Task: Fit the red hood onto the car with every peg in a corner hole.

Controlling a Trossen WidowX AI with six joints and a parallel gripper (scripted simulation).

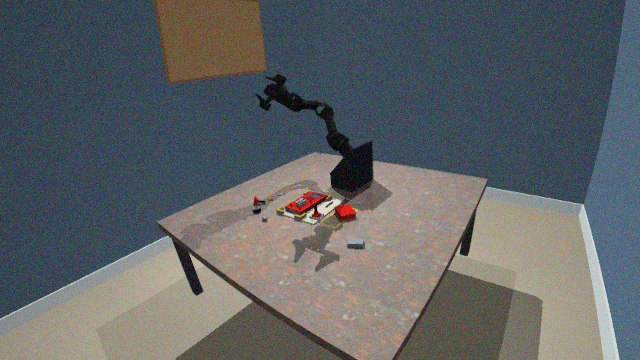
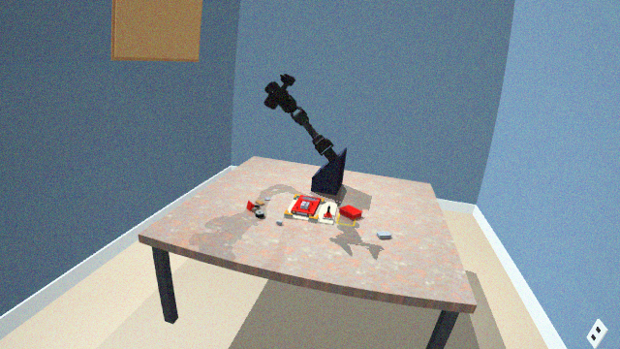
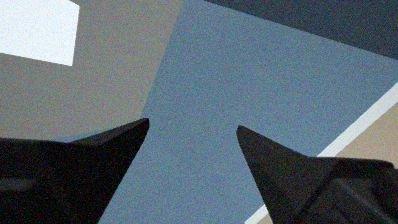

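Now: the red hood 580 mm below my gripper tip, 400 mm to the left of it and 100 mm behind it. The rest, counted from my gripper tip: grey engine block (570 mm below, 200 mm to the left, 10 mm behind); then white jig (580 mm below, 210 mm to the left, 40 mm behind).
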